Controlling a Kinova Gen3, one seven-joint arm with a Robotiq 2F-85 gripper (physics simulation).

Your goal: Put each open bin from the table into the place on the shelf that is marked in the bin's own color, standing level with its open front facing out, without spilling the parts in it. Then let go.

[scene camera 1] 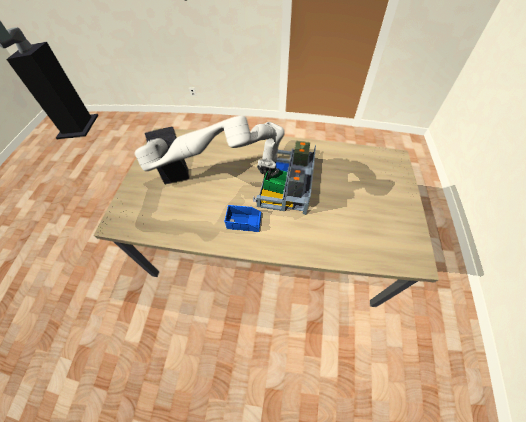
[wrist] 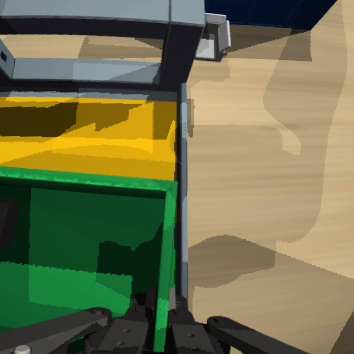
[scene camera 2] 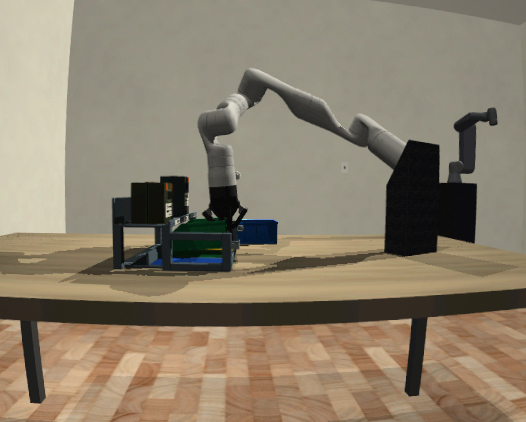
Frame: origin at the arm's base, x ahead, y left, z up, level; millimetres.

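Seen in the pictures: gripper, fingertip midpoint: [scene camera 1: 266, 179]; arm's base at its link origin: [scene camera 2: 416, 168].
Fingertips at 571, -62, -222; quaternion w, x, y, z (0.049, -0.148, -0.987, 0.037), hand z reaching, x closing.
Pixels of each thing's top centre, then the offset from my fingertips to it, as dx, dy, dz. "*": a spot on its surface instead.
- green bin at a spot on its surface: [wrist: 65, 225] * +50, -59, -8
- blue bin at a spot on its surface: [wrist: 280, 10] [scene camera 2: 263, 237] * -156, -207, -12
- small grey fitting at a spot on its surface: [wrist: 215, 37] * -70, -158, +23
The green bin [scene camera 1: 275, 181] [scene camera 2: 200, 228] [wrist: 65, 225] is inside the shelf [scene camera 2: 226, 252] [wrist: 100, 11], between the yellow-marked place [scene camera 1: 272, 195] [wrist: 100, 155] and the blue-marked place [scene camera 1: 282, 165] [scene camera 2: 202, 260]. It looks roughly level; whether its base touches the shelf floor is unclear. A dark part shows inside it in the wrist view. My gripper [scene camera 1: 270, 176] [scene camera 2: 231, 227] [wrist: 159, 300] points down and is shut on the bin's thin wall at the shelf's open front. The blue bin [scene camera 1: 243, 218] [scene camera 2: 262, 232] [wrist: 280, 10] stands upright on the table. The green mark is hidden.
Dark boxes with orange marks [scene camera 1: 301, 154] [scene camera 1: 297, 182] [scene camera 2: 150, 202] stand on the shelf's raised rear part. The shelf's end rails and posts rise beside the bin places. A small grey fitting [wrist: 215, 37] sticks out near the shelf's corner, towards the blue bin.
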